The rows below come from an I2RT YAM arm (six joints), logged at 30 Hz.
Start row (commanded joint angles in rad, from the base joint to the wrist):
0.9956, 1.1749, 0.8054, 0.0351, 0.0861, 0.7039
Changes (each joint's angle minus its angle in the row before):
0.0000, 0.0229, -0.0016, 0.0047, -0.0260, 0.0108
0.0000, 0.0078, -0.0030, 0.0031, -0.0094, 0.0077
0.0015, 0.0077, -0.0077, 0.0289, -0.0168, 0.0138
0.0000, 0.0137, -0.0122, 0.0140, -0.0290, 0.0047
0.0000, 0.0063, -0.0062, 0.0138, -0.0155, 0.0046
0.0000, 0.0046, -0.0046, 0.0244, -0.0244, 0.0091
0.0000, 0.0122, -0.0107, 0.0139, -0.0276, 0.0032
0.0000, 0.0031, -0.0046, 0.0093, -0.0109, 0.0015
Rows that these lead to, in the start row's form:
0.9956, 1.1978, 0.8038, 0.0398, 0.0601, 0.7147
0.9956, 1.2056, 0.8008, 0.0429, 0.0507, 0.7224
0.9971, 1.2133, 0.7931, 0.0718, 0.0339, 0.7362
0.9971, 1.2270, 0.7809, 0.0858, 0.0049, 0.7409
0.9971, 1.2333, 0.7747, 0.0996, -0.0106, 0.7455
0.9971, 1.2379, 0.7701, 0.1240, -0.0350, 0.7546
0.9971, 1.2501, 0.7594, 0.1379, -0.0626, 0.7578
0.9971, 1.2532, 0.7548, 0.1472, -0.0735, 0.7593

